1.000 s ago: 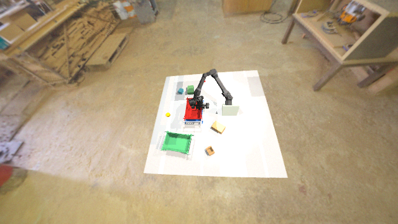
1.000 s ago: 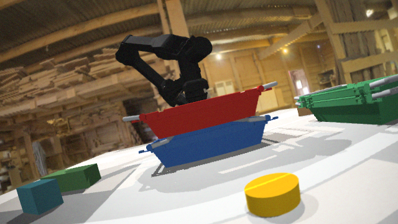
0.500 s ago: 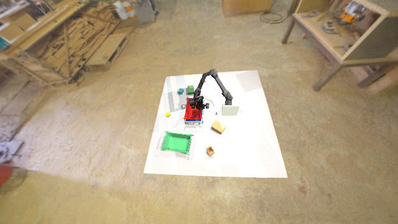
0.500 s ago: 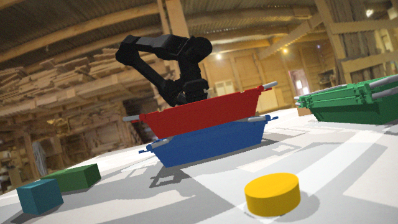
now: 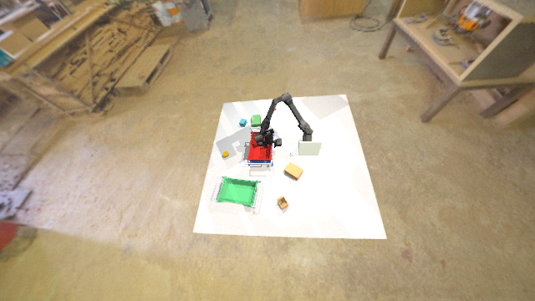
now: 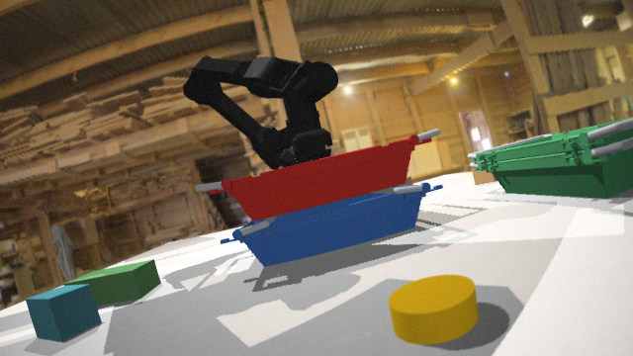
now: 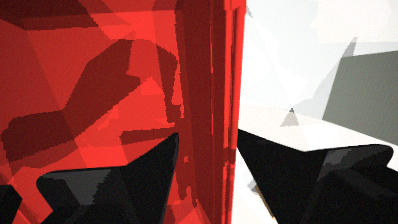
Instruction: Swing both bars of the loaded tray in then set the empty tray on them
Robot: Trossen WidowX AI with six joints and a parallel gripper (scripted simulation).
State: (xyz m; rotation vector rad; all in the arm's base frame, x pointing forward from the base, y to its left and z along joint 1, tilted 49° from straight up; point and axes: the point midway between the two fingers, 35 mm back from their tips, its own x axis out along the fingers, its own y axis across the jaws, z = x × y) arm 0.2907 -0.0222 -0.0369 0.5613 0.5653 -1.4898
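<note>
Now: gripper tip 80 mm short of the red tray and 30 mm below it. Also, from my gripper tip: tan block (190 mm behind, 190 mm to the left, 50 mm below); then green block (170 mm ahead, 340 mm to the right, 60 mm below); then yellow disc (410 mm ahead, 30 mm to the left, 70 mm below).
</note>
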